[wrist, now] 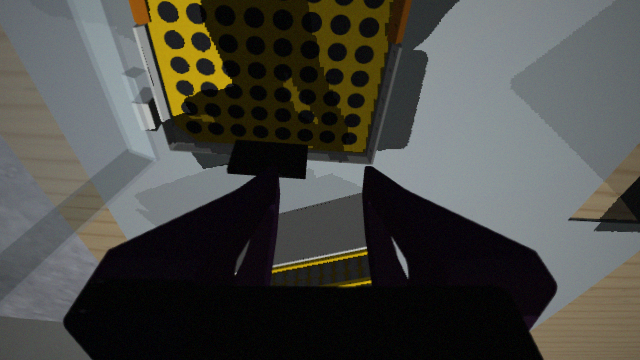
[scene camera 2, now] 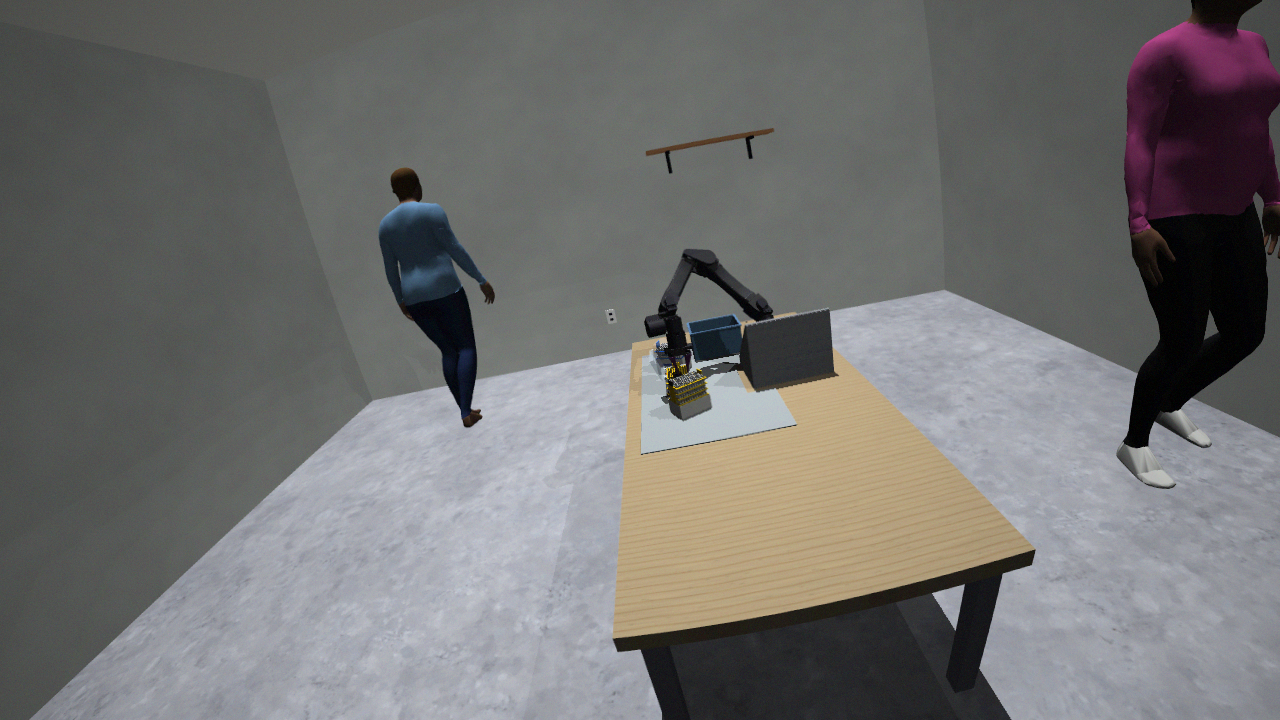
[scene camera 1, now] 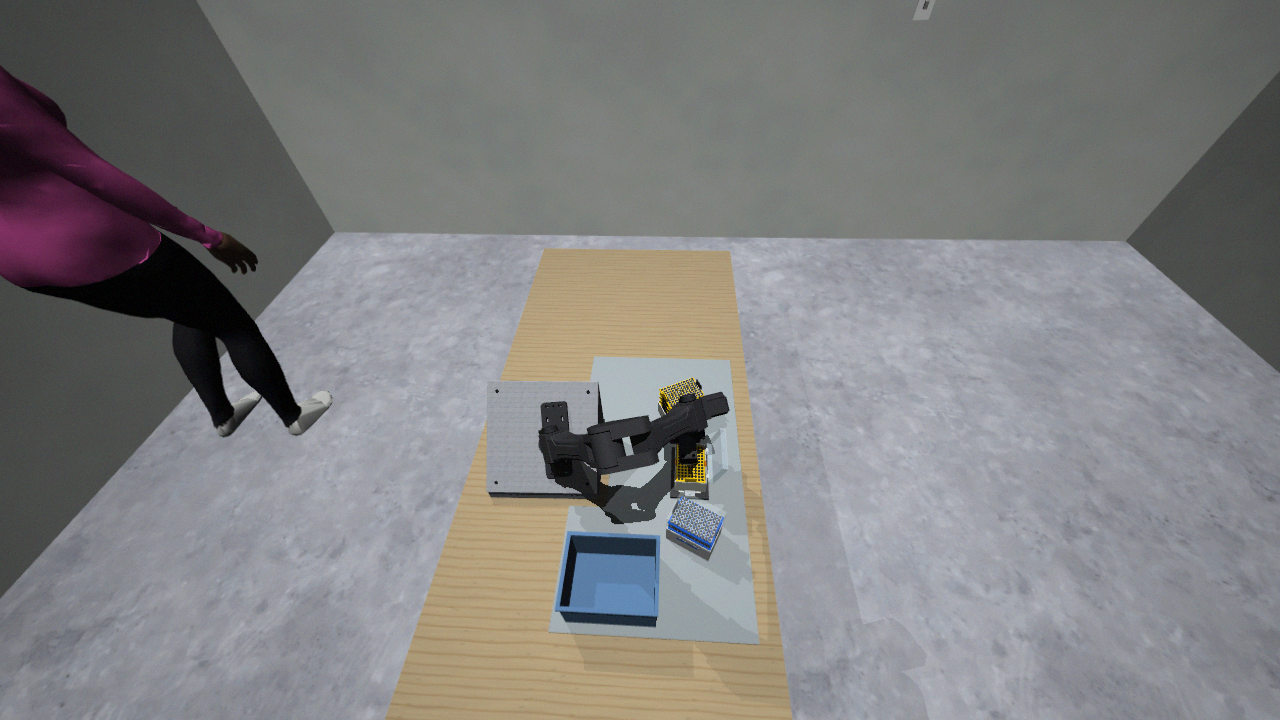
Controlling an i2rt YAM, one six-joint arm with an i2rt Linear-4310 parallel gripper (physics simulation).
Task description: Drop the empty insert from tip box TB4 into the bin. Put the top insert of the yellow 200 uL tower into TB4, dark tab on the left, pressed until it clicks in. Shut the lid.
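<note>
Tip box TB4 (scene camera 1: 689, 491) (wrist: 384, 107) stands open, with a yellow perforated insert (scene camera 1: 690, 467) (wrist: 270, 72) in it that holds no tips. A dark tab (wrist: 268, 159) sticks out at its near edge in the wrist view. Its clear lid (wrist: 112, 85) stands open on the left there. My gripper (scene camera 2: 680, 365) (wrist: 321, 179) is partly open and empty. In the wrist view its left fingertip overlaps the tab; whether they touch is unclear. The yellow tower (scene camera 1: 680, 391) (scene camera 2: 690, 401) (wrist: 320, 232) stands beside TB4, partly hidden by the gripper. The blue bin (scene camera 1: 608, 617) (scene camera 2: 716, 342) is empty.
A blue-topped tip box (scene camera 1: 695, 523) stands between TB4 and the bin side of the mat (scene camera 1: 626, 376). A grey wedge-shaped panel (scene camera 1: 519, 438) (scene camera 2: 792, 349) stands beside the arm. Orange parts (wrist: 402, 20) flank TB4's insert. Two people stand away from the table.
</note>
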